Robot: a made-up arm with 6 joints. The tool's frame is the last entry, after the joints. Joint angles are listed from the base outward. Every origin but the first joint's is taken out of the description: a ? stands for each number. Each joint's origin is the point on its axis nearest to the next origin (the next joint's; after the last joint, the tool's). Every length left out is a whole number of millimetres.
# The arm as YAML. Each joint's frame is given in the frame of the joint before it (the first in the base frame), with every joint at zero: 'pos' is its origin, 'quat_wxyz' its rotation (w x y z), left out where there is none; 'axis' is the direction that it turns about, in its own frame. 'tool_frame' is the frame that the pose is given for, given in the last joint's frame.
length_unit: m
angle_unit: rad
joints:
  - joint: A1
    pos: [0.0, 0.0, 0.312]
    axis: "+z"
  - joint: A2
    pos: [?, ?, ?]
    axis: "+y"
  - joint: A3
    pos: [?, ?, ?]
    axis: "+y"
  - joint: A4
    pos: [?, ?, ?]
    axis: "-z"
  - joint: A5
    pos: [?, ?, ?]
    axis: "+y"
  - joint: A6
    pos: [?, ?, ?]
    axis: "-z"
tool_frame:
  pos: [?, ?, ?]
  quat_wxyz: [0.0, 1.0, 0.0, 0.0]
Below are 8 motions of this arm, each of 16 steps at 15 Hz.
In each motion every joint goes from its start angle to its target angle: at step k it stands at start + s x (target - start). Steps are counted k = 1, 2, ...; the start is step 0. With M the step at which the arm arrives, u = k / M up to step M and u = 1 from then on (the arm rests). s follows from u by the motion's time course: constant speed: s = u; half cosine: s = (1 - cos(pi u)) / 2; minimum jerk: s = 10 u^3 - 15 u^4 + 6 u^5.
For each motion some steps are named. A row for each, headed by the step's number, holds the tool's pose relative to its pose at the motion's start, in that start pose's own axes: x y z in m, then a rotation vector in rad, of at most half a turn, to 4 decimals.
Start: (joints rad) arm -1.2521 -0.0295 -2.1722 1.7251 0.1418 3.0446
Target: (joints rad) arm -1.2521 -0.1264 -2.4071 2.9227 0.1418 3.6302
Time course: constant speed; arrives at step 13
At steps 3, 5, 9, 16:
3: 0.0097 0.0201 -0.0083 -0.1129 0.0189 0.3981
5: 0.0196 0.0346 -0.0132 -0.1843 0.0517 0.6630
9: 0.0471 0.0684 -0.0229 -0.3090 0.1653 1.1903
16: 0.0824 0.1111 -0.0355 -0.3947 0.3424 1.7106

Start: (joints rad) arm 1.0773 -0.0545 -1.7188 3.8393 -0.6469 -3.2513
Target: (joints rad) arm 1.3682 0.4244 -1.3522 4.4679 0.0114 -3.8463
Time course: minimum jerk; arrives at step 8
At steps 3, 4, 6, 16:
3: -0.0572 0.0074 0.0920 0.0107 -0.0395 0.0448
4: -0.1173 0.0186 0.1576 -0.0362 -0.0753 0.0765
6: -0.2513 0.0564 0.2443 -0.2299 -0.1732 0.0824
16: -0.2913 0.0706 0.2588 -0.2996 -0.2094 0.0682

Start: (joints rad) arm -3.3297 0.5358 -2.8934 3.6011 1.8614 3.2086
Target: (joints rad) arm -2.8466 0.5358 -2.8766 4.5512 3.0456 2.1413
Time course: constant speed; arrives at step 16
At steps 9, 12, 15, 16:
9: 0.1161 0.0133 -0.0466 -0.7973 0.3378 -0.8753
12: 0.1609 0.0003 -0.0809 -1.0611 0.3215 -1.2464
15: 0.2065 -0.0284 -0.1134 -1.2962 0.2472 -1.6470
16: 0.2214 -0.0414 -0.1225 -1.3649 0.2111 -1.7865

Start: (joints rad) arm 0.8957 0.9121 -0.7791 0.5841 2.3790 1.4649
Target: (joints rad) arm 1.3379 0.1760 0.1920 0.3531 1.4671 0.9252
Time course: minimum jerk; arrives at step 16
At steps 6, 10, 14, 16:
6: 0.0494 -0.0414 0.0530 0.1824 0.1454 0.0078
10: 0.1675 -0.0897 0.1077 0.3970 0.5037 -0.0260
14: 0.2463 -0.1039 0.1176 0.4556 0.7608 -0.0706
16: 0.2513 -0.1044 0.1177 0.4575 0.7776 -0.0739

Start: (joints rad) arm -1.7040 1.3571 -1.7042 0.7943 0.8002 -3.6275
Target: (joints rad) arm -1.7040 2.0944 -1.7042 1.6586 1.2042 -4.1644
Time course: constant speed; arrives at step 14
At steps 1, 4, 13, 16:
1: 0.0175 -0.0162 0.0327 -0.0473 0.0476 0.0322
4: 0.0787 -0.0595 0.1233 -0.1938 0.1642 0.1357
13: 0.3070 -0.1499 0.3206 -0.5960 0.2445 0.5028
16: 0.3342 -0.1576 0.3357 -0.6290 0.2276 0.5464

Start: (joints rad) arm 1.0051 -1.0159 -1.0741 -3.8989 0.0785 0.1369
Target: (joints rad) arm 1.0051 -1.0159 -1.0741 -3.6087 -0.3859 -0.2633
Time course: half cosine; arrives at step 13
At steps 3, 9, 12, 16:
3: 0.0085 0.0028 -0.0068 0.0083 0.0578 -0.0139
9: 0.0436 0.0276 -0.0489 -0.0308 0.3613 -0.0828
12: 0.0505 0.0376 -0.0636 -0.0703 0.4497 -0.1023
16: 0.0509 0.0384 -0.0647 -0.0736 0.4559 -0.1037

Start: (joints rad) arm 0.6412 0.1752 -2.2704 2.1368 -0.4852 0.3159
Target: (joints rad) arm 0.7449 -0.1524 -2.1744 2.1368 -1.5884 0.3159
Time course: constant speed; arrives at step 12
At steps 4, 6, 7, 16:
4: 0.0057 -0.0395 -0.0841 0.1198 0.2781 0.0453
6: 0.0071 -0.0561 -0.1307 0.1735 0.4195 0.0726
7: 0.0072 -0.0635 -0.1549 0.1985 0.4908 0.0872
16: 0.0003 -0.0933 -0.2809 0.3044 0.8540 0.1666

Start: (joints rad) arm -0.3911 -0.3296 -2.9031 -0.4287 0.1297 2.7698
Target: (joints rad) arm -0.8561 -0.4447 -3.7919 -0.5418 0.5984 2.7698
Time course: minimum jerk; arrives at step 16
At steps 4, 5, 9, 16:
4: -0.0397 -0.0246 -0.0215 0.0607 -0.0285 -0.0529
5: -0.0697 -0.0398 -0.0402 0.1053 -0.0509 -0.0904
9: -0.2359 -0.0762 -0.1877 0.3522 -0.2016 -0.2729
16: -0.3457 -0.0405 -0.3609 0.5469 -0.3718 -0.3814

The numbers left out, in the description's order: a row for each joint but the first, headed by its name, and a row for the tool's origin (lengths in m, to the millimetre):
A2: 0.0 0.0 0.0
A3: 0.057 0.0 0.304
A4: 0.082 0.0 -0.362
A5: 0.0 0.0 0.0
A6: 0.112 0.0 -0.142
tool: 0.0 0.0 0.0

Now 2 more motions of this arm.
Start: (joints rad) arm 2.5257 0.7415 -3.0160 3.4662 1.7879 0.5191
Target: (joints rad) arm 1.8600 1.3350 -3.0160 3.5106 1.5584 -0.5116
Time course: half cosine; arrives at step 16
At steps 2, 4, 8, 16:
2: -0.0060 -0.0151 -0.0131 -0.0057 0.0304 -0.0613
4: -0.0280 -0.0598 -0.0482 -0.0263 0.1135 -0.2391
8: -0.1480 -0.2120 -0.1342 -0.1301 0.3505 -0.8458
16: -0.4282 -0.3894 -0.1708 -0.3403 0.6083 -1.7484

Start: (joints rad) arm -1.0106 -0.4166 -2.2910 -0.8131 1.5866 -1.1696
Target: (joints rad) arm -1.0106 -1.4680 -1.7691 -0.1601 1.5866 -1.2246
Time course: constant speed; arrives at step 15
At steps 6, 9, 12, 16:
6: -0.1284 -0.0577 -0.1289 -0.0526 0.3052 0.1080
9: -0.1877 -0.1057 -0.1846 -0.0948 0.4604 0.1465
12: -0.2417 -0.1646 -0.2329 -0.1470 0.6158 0.1739
16: -0.2891 -0.2326 -0.2729 -0.2091 0.7702 0.1898

